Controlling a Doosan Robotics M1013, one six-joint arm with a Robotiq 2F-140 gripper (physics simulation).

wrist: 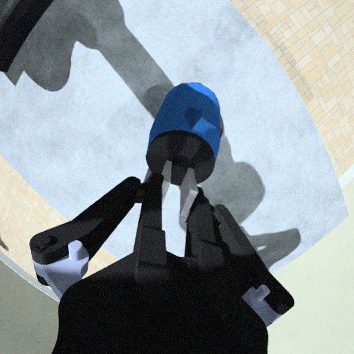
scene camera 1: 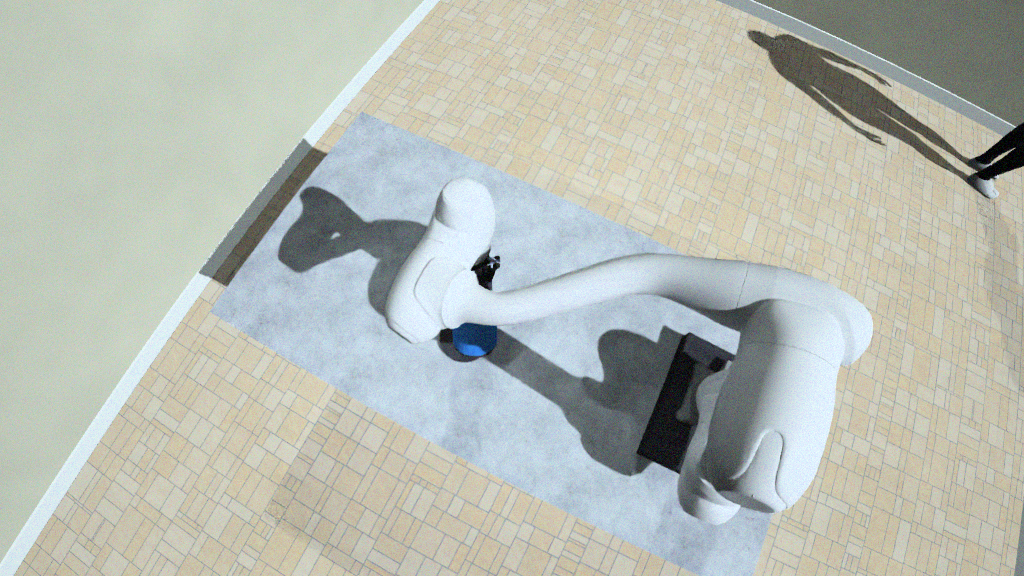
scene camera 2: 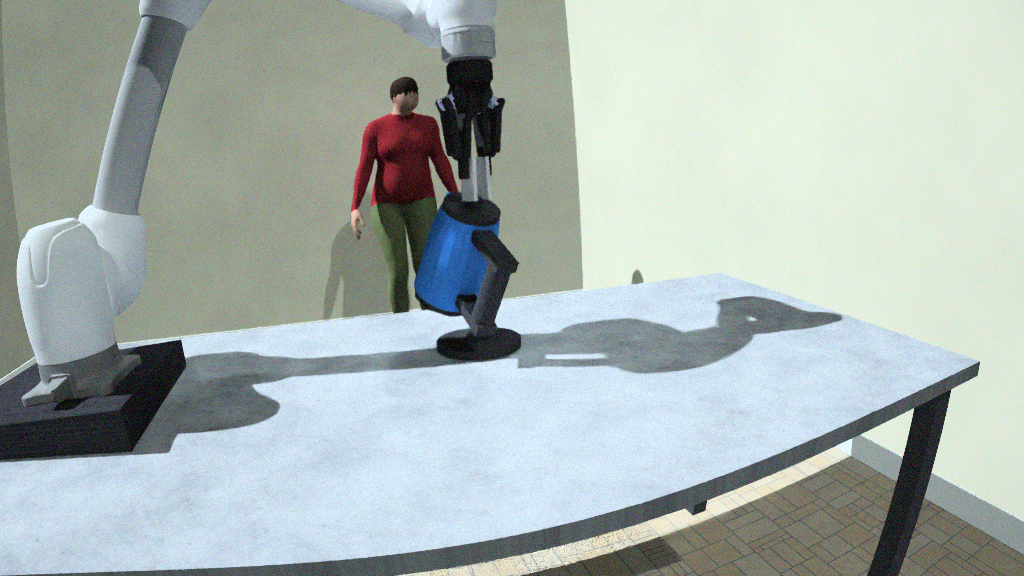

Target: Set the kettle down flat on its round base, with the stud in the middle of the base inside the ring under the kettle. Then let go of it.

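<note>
The blue kettle point(scene camera 1: 474, 339) point(scene camera 2: 454, 254) point(wrist: 185, 107) is tilted, its bottom swung to the left in the second scene view, with its black handle point(scene camera 2: 492, 290) on the right. My gripper point(scene camera 2: 476, 179) point(wrist: 175, 174) is shut on the knob of the kettle's lid. The round black base point(scene camera 1: 452, 351) point(scene camera 2: 465, 346) lies flat on the table. The kettle's raised bottom is above the base and left of its middle in the second scene view. The handle's lower part overlaps the base there; whether they touch is unclear. The stud and the ring are hidden.
The grey table point(scene camera 1: 401, 379) point(scene camera 2: 501, 458) bears the arm's black mounting block point(scene camera 1: 662, 422) point(scene camera 2: 153, 379). The arm's upper parts hang over the table. A person in a red top point(scene camera 2: 404, 161) stands beyond the far edge in the second scene view.
</note>
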